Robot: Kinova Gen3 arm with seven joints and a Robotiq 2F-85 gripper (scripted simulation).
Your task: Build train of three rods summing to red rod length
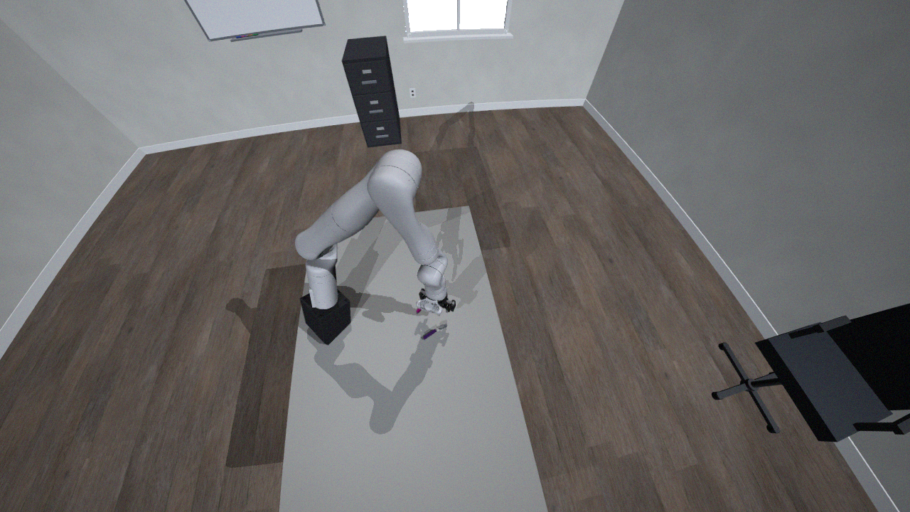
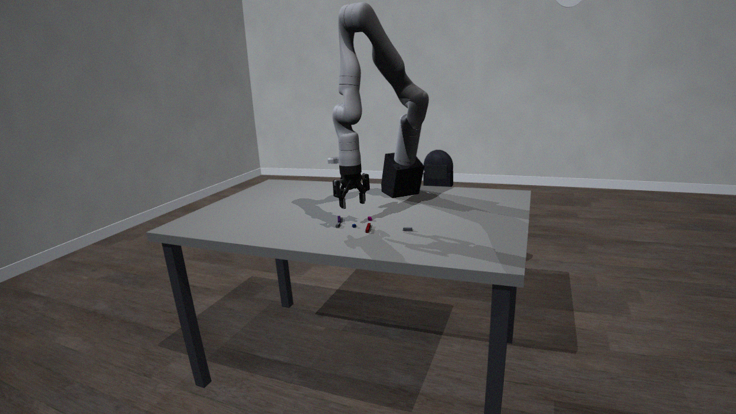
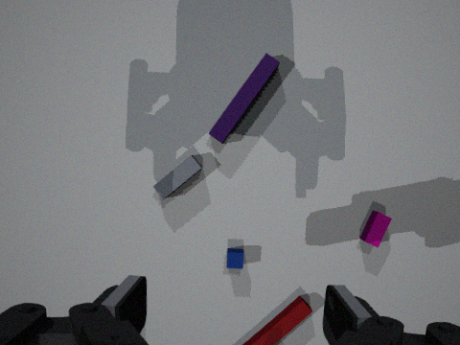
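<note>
Right now the blue rod is 8 cm below my hand. Also, from my hand: grey rod 8 cm below, 6 cm to the right; then red rod 8 cm below, 5 cm to the left, 2 cm ahead; then magenta rod 8 cm below, 8 cm behind, 4 cm to the left.
</note>
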